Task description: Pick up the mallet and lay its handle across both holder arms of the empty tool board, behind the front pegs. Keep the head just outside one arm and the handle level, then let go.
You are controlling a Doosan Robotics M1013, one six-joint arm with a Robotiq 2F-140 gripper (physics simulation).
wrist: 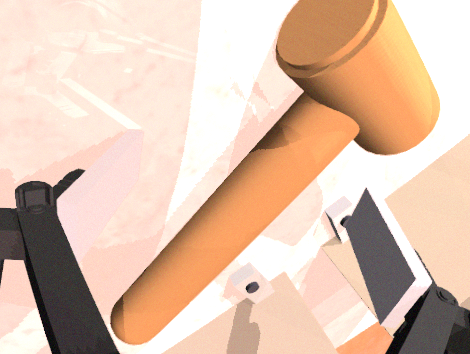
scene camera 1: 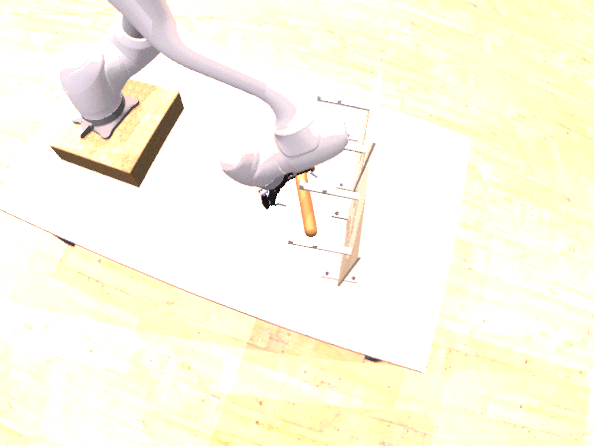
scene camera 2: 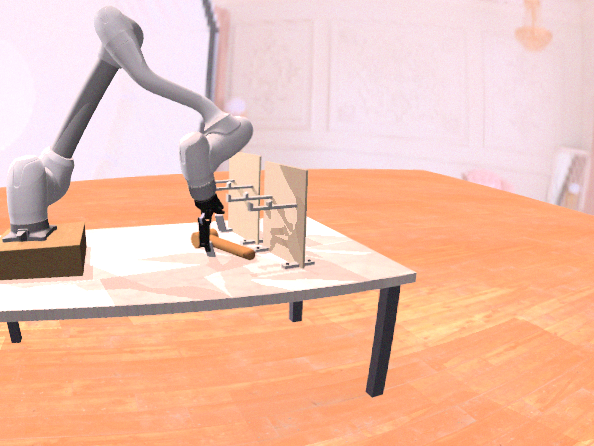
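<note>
The orange wooden mallet lies on the table, its handle slanting toward the near tool board. Its head is at the end away from that board; the arm hides it in scene camera 1. My gripper is open and low, its fingers apart on either side of the handle near the head. The near tool board stands upright with two holder arms with pegs; no tool rests on them.
A second upright board stands beyond the near one, with similar holder arms. One near-board arm overhangs the mallet handle in scene camera 1. Foot brackets sit at the boards' bases. The robot stands on a wooden block.
</note>
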